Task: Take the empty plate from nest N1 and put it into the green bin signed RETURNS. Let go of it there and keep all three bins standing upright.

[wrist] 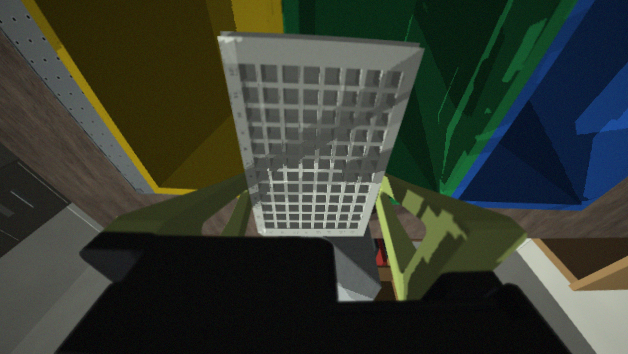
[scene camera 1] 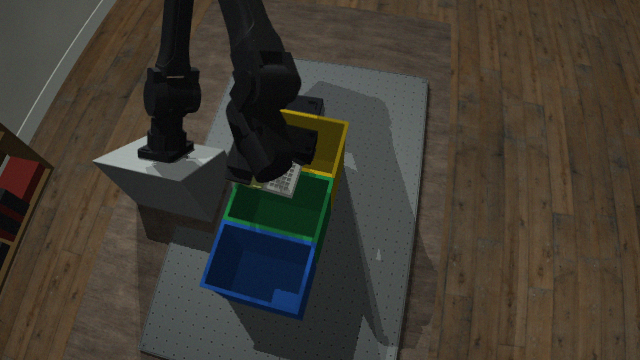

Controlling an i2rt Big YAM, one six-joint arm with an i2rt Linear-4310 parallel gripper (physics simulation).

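Frame: origin at the arm's base, x ahead, y left, z up, level; metres.
Where they show: gripper, fingertip midpoint: (wrist: 314,177); arm's base, link origin: (scene camera 1: 166,152).
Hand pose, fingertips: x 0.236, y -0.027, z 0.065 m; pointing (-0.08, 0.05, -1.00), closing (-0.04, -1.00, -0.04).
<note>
Each offset is from my fingertips to the centre of the thing. Level surfaces: height alone.
The pale grid-like plate {0.017 m ahead, 0.002 m right, 0.008 m up} (scene camera 1: 285,184) (wrist: 320,125) is held above the bins, over the green bin's side next to the yellow bin. My gripper (scene camera 1: 272,184) (wrist: 314,177) is shut on it, with a yellow-green finger at each long side in the wrist view. The green bin {0.052 m ahead, 0.051 m right, 0.101 m down} (scene camera 1: 323,210) (wrist: 504,95) stands upright in the middle of the row. The yellow bin {0.058 m ahead, 0.078 m left, 0.101 m down} (scene camera 1: 315,116) (wrist: 99,108) and the blue bin {0.045 m ahead, 0.181 m right, 0.101 m down} (scene camera 1: 310,270) (wrist: 525,204) stand upright on either side. The arm covers part of the yellow bin in the scene view. The RETURNS sign is not readable.
The bins stand close together on a grey perforated board {0.191 m down} (scene camera 1: 410,100) (wrist: 14,21). A dark object {0.020 m back, 0.251 m left, 0.184 m down} (scene camera 1: 311,104) sits behind the yellow bin, partly hidden by the arm. The arm's grey pedestal (scene camera 1: 165,190) stands left of the bins, and a wooden shelf unit (scene camera 1: 36,200) stands at the far left.
</note>
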